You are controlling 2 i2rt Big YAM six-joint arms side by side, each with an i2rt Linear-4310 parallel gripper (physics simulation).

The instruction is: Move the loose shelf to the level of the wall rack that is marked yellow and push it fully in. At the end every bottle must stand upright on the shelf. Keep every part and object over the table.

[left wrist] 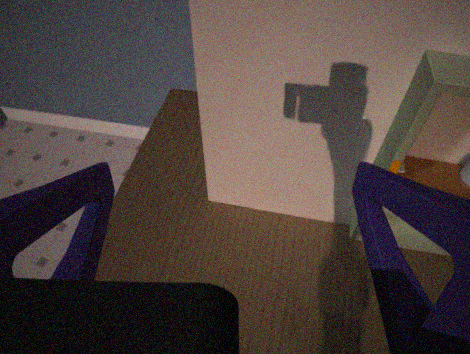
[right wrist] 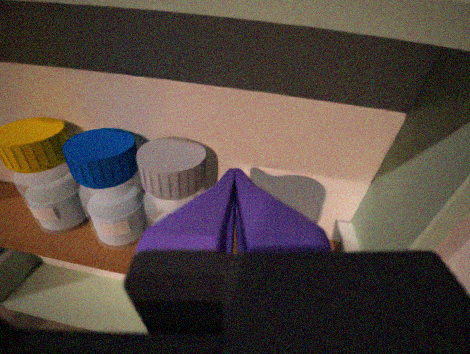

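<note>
The brown shelf [left wrist: 434,173] [right wrist: 75,254] lies inside the pale green wall rack [left wrist: 409,117] [right wrist: 415,185]. How deep it sits is hard to tell. On it, bottles with a yellow cap [right wrist: 35,145], a blue cap [right wrist: 101,157] and a grey cap [right wrist: 172,167] stand upright in a row. An orange mark [left wrist: 396,167] shows at the rack's left side in the left wrist view. My right gripper [right wrist: 234,178] is shut and empty, in front of the shelf, right of the grey-capped bottle, and hides part of the shelf. My left gripper [left wrist: 233,176] is open and empty, left of the rack.
A pale wall panel [left wrist: 260,125] stands behind the brown table [left wrist: 165,230], with an arm's shadow on it. The table's left edge and the tiled floor [left wrist: 40,155] show at the left. A small white bracket [right wrist: 346,234] is beside the rack's right side panel.
</note>
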